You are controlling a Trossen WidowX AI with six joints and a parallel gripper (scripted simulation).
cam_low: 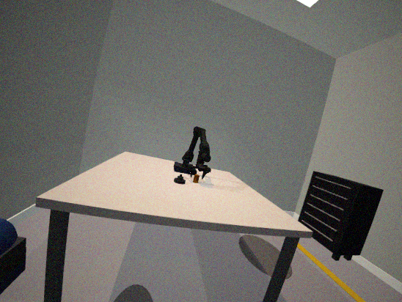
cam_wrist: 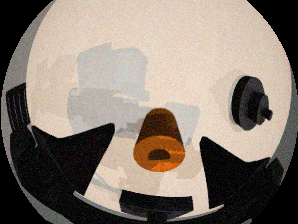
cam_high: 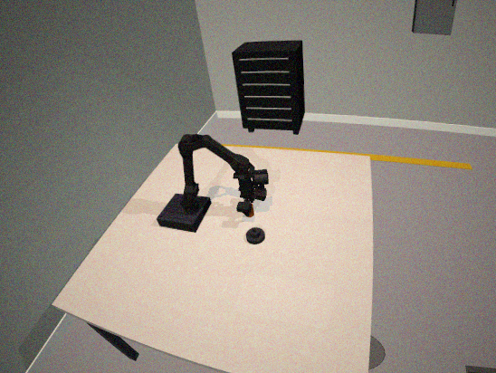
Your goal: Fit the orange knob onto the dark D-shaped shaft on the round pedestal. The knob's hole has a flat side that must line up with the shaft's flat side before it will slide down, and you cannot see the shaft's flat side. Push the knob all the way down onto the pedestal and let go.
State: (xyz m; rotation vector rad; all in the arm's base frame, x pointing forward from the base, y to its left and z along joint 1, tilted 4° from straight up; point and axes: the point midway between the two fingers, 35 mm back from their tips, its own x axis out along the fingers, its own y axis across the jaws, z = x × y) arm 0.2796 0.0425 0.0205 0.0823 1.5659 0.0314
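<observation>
My gripper tip is right at the orange knob. The rest, counted from my gripper tip: round pedestal: 50 mm ahead, 140 mm to the right.
</observation>
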